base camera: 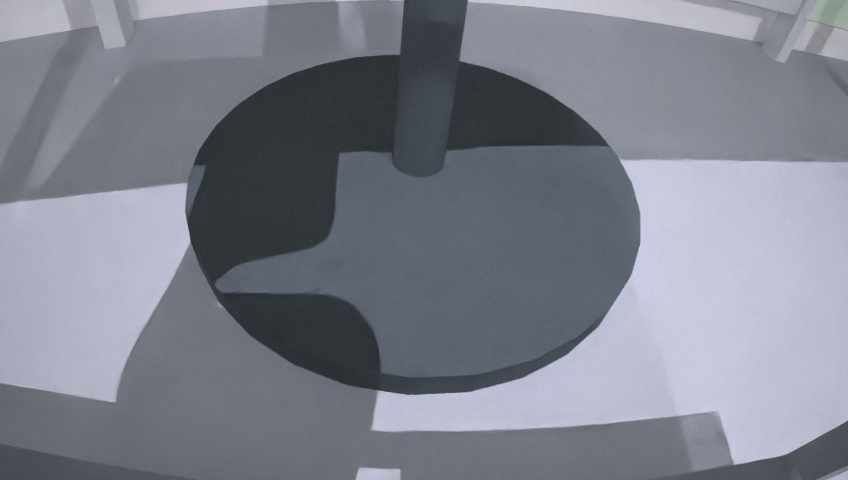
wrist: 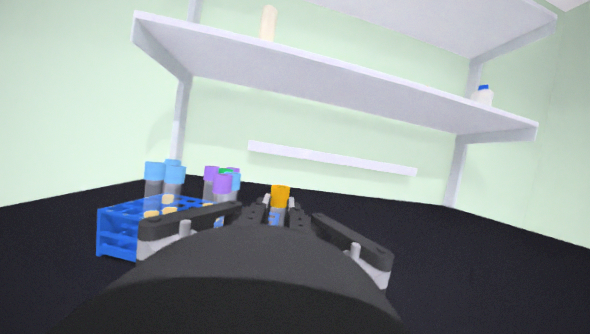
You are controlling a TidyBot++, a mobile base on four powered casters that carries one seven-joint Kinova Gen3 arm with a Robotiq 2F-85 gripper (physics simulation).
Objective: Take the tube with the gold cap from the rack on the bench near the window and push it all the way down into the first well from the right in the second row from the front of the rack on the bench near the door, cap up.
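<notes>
The tube with the gold cap [wrist: 280,196] is upright between the fingertips in the wrist view, cap up. My gripper [wrist: 278,204] is shut on it just below the cap. A blue rack [wrist: 116,232] stands on the black bench at the left, partly behind the left finger. It holds tubes with light blue caps [wrist: 155,171], purple caps [wrist: 222,183] and a green cap. A bit of blue shows behind the held tube; its lower end is hidden by the gripper, so I cannot tell whether it is in a well. The gripper does not show in the base camera view.
The black bench top [wrist: 480,270] reaches back to a pale green wall. A white shelf [wrist: 350,85] hangs above it, bearing a cream cylinder [wrist: 268,23] and a white bottle with a blue cap [wrist: 483,96]. In the base camera view, a round dark base [base camera: 487,255] carries a post [base camera: 425,89].
</notes>
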